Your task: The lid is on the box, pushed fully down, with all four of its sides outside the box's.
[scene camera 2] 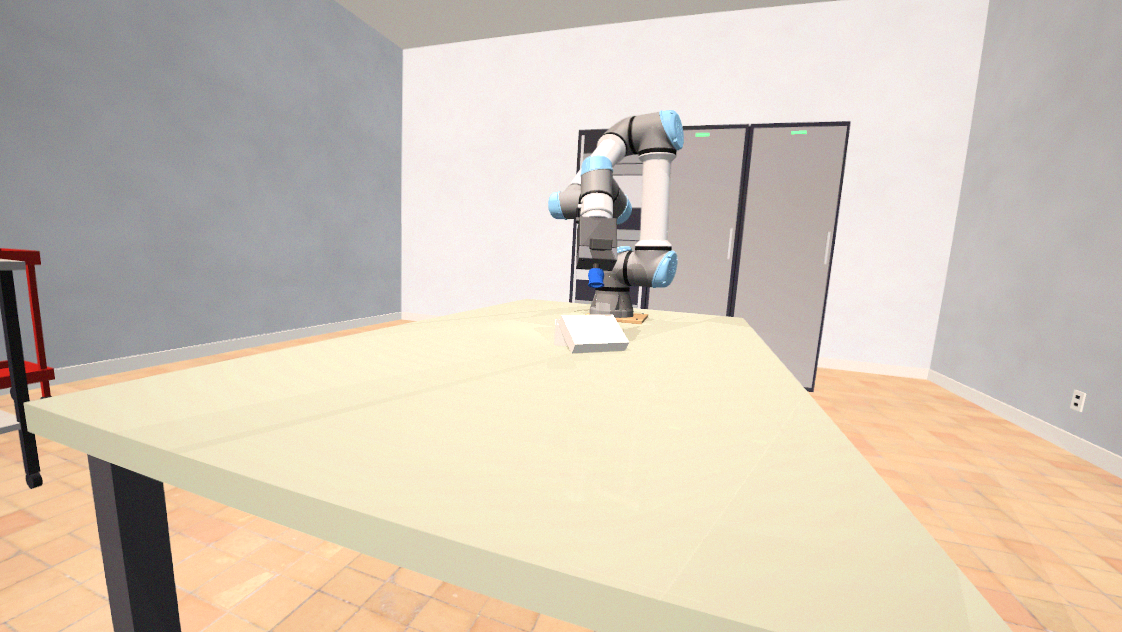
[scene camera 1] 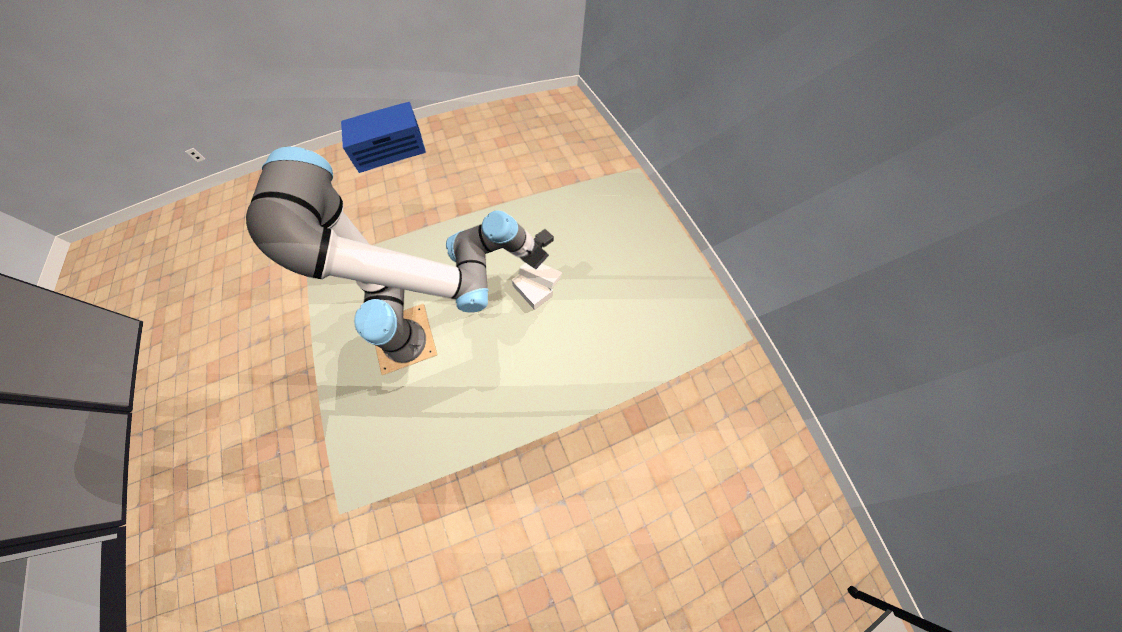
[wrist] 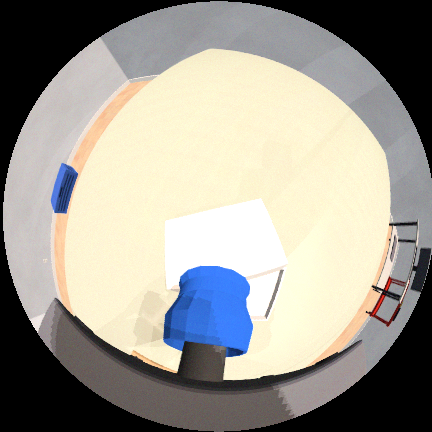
Observation:
In view: my suction cup (wrist: 210,307), a white lid (scene camera 2: 583,333) and a white box (scene camera 1: 535,294).
The white lid shows as well in the wrist view (wrist: 241,236). The white box shows as well in the wrist view (wrist: 264,289).

